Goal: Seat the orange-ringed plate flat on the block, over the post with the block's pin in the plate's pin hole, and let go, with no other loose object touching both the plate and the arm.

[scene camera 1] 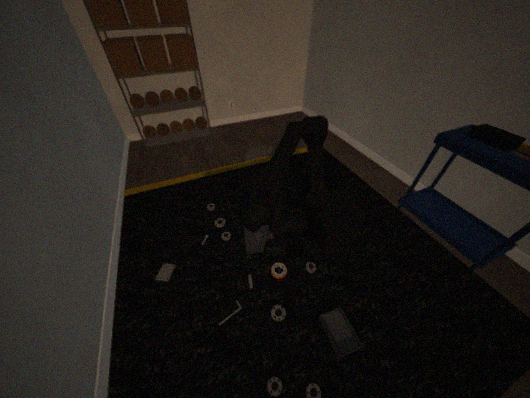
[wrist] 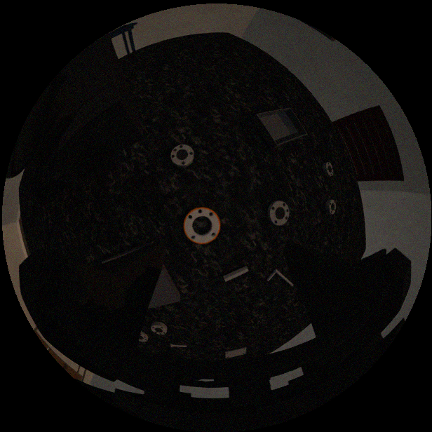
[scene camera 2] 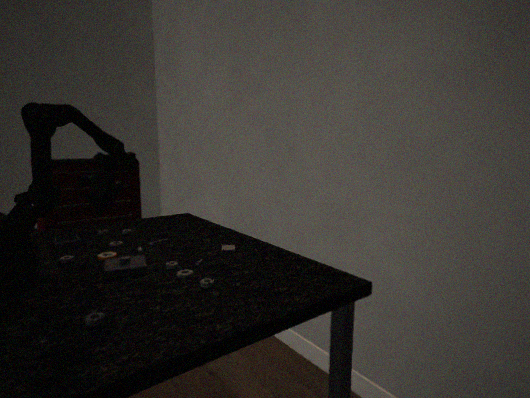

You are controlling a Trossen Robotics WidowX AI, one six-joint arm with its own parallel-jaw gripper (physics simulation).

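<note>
The orange-ringed plate lies flat on the table beside the block, clear of it. It is pale, with a large centre hole and several small holes. The grey block is partly hidden by the gripper in the first scene view and by a finger in the wrist view. Its dark post shows in the second scene view; the pin cannot be made out. My gripper is open and empty, above the table near the block and plate.
Plain pale plates lie near the ringed one; another lies toward the front. A small bar, a hex key, a bolt, a flat pale piece and a tray lie around.
</note>
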